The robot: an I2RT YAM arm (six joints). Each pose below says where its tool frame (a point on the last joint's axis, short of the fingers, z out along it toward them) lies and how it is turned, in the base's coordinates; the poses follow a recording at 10 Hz.
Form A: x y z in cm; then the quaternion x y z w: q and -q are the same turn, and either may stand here.
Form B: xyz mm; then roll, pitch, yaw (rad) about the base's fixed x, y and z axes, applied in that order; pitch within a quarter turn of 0, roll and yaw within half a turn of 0. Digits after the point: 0 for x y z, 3 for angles.
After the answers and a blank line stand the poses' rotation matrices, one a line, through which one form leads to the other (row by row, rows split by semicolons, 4 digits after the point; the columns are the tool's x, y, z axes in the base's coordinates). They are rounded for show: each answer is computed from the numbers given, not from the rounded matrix.
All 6 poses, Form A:
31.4, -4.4, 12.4, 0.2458, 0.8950, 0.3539, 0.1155
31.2, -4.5, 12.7, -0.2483, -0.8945, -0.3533, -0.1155
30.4, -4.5, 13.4, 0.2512, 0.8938, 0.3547, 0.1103
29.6, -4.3, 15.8, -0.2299, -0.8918, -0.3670, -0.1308
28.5, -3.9, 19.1, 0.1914, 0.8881, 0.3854, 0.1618
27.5, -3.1, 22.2, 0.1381, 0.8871, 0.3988, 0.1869
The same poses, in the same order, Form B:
314, -44, 124, 2.379, 0.033, 2.592
312, -45, 127, 2.380, 0.031, 2.588
304, -45, 134, 2.381, 0.019, 2.586
296, -43, 158, 2.343, 0.065, 2.610
285, -39, 191, 2.288, 0.140, 2.653
275, -31, 222, 2.249, 0.223, 2.726

-0.8525 0.3582 0.3807; 0.5217 0.6287 0.5767; -0.0328 0.6902 -0.7228
-0.8500 0.3626 0.3821; 0.5259 0.6270 0.5747; -0.0312 0.6894 -0.7237
-0.8495 0.3708 0.3754; 0.5273 0.6222 0.5787; -0.0190 0.6895 -0.7240
-0.8601 0.3141 0.4021; 0.5061 0.6249 0.5945; -0.0646 0.7148 -0.6964
-0.8744 0.2152 0.4349; 0.4646 0.6297 0.6226; -0.1398 0.7464 -0.6506
-0.8920 0.0959 0.4418; 0.3941 0.6438 0.6559; -0.2215 0.7592 -0.6121

